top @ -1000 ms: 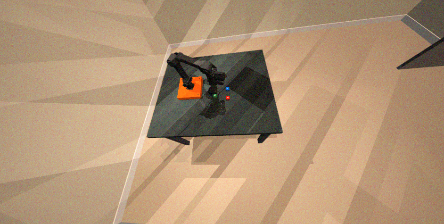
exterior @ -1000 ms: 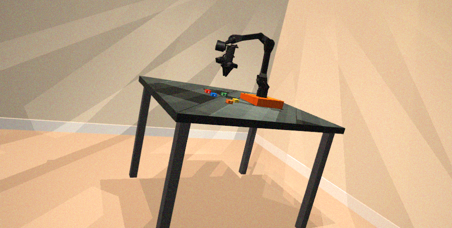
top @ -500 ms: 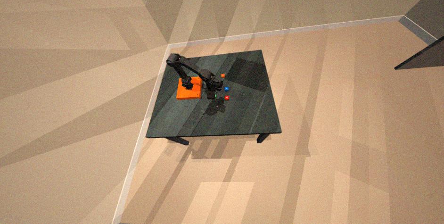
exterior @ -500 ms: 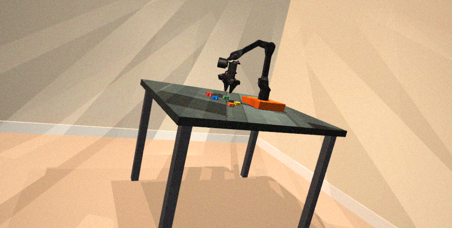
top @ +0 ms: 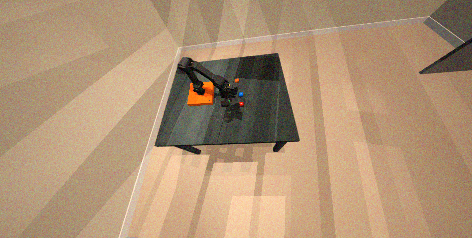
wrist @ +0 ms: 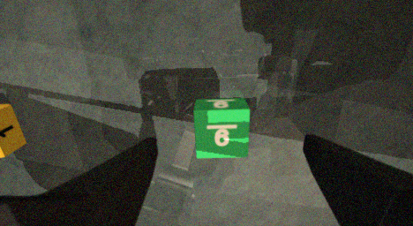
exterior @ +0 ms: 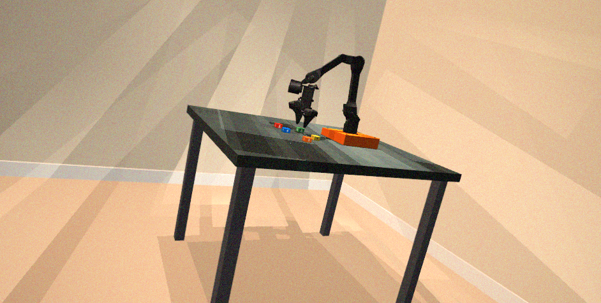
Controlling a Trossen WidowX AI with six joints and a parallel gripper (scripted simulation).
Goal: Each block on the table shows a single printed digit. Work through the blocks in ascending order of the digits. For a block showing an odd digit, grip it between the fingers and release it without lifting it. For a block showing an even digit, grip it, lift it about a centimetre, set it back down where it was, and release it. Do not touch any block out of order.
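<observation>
Right now my gripper tip is 20 mm above the green block. Round my gripper tip: red block 120 mm ahead, 20 mm below, 10 mm to the right; yellow block 170 mm to the left, 30 mm behind, 20 mm below; blue block 100 mm ahead, 90 mm to the left, 20 mm below.
</observation>
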